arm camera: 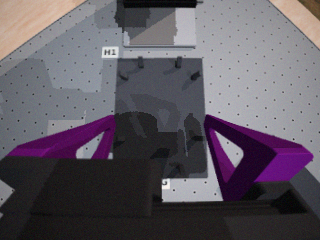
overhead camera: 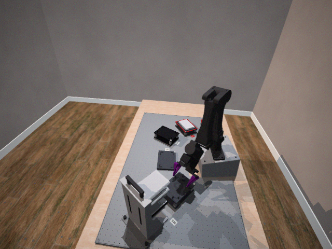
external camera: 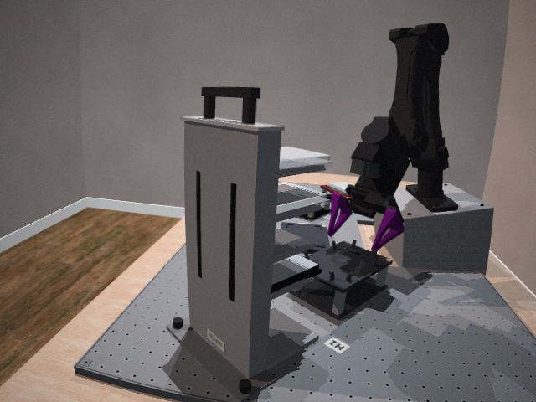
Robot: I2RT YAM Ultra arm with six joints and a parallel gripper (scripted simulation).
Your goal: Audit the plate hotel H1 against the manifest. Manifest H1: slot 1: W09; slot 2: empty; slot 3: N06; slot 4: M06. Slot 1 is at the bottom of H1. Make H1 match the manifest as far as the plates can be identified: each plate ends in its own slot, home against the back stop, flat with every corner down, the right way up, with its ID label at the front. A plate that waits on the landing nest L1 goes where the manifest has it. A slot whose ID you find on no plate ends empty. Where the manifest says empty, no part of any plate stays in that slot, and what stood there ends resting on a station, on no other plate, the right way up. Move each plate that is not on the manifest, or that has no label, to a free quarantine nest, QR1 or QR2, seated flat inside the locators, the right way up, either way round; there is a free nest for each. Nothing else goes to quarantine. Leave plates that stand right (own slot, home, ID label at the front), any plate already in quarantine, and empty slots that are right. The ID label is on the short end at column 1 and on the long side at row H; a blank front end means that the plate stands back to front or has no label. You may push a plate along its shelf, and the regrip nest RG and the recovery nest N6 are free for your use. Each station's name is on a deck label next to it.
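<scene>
Now: the dark plate 14 cm ahead of my hand and 15 cm to the left of it. The rest, counted from my hand: plate hotel H1 (20 cm ahead, 20 cm to the left, 6 cm above); then black raised nest (8 cm ahead, 47 cm to the right, 5 cm below); then h1 deck label (4 cm ahead, 18 cm to the left, 10 cm below).
</scene>
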